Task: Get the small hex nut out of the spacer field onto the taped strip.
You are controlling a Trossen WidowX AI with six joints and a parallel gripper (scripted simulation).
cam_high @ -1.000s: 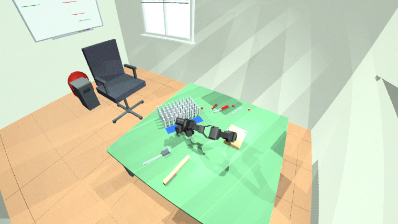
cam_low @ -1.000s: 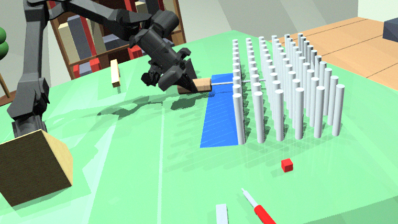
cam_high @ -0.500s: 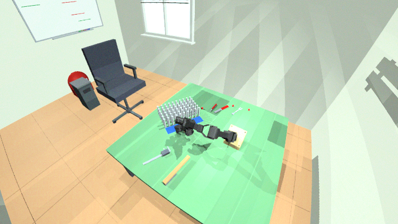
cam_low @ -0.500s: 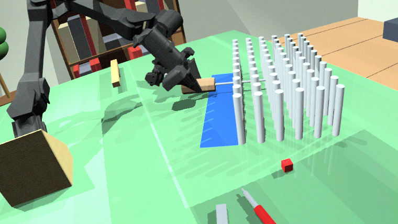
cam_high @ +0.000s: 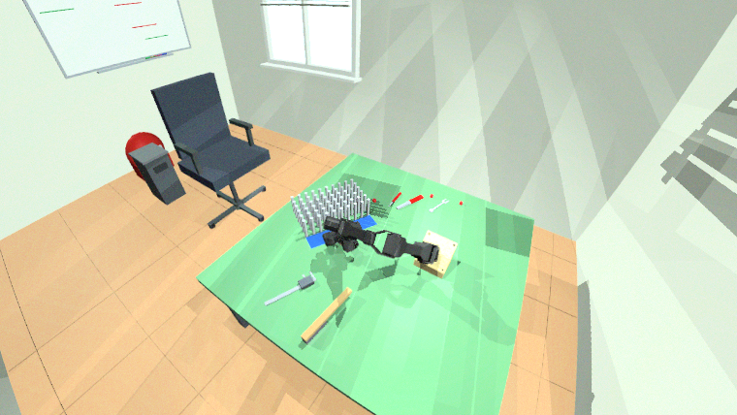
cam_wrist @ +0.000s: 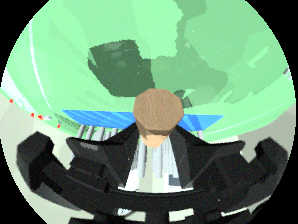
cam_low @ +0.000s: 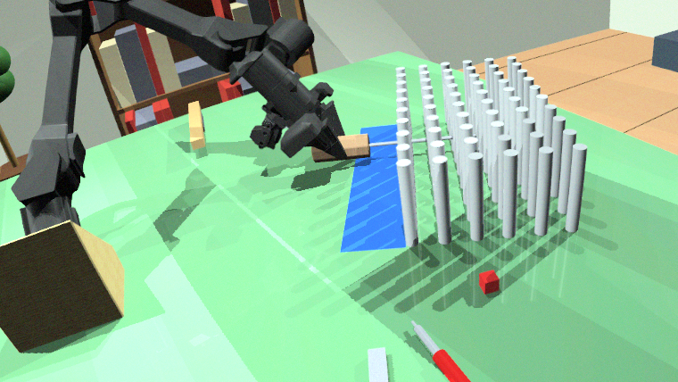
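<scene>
Now: the blue taped strip 2 cm ahead of my gripper tip, 6 cm to the right of it and 2 cm below it. Round my gripper tip: hook tool 8 cm ahead, 6 cm to the right; then red-handled screwdriver 14 cm behind, 39 cm to the right, 2 cm below; then small hex nut 16 cm ahead, 13 cm to the right, 2 cm below.
</scene>
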